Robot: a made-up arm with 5 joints.
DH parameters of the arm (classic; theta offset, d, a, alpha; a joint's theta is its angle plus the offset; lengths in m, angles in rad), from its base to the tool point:
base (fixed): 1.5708 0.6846 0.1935 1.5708
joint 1: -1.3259 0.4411 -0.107 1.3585
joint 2: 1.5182 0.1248 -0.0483 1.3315
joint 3: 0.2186 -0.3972 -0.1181 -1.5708
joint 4: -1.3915 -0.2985 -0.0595 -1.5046
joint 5: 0 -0.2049 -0.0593 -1.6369
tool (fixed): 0.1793 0.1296 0 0
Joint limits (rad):
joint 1: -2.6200..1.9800
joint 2: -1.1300..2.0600
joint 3: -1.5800..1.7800
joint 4: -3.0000..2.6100
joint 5: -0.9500..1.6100
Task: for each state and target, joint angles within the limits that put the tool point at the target. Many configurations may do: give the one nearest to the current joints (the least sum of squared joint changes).
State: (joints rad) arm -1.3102 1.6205 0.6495 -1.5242 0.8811
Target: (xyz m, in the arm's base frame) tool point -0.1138 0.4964 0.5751
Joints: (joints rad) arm -1.5948 1.6808 0.2080 -1.8859 0.8262
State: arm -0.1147 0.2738 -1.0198 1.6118 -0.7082
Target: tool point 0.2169 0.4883 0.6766
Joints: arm -0.2850 1.1519 -0.3382 1.6068 -0.9500
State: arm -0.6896 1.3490 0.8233 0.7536 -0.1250
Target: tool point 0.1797 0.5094 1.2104
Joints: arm -0.3526 1.4096 1.3566 0.3789 -0.0333
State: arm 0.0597 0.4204 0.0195 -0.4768 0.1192
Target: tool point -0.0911 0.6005 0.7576
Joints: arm -0.4364 0.8967 0.0212 -0.1268 -0.1036
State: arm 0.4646 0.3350 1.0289 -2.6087 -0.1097
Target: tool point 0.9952 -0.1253 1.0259
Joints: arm 0.5577 -0.2798 1.3937 -2.3694 -0.2128
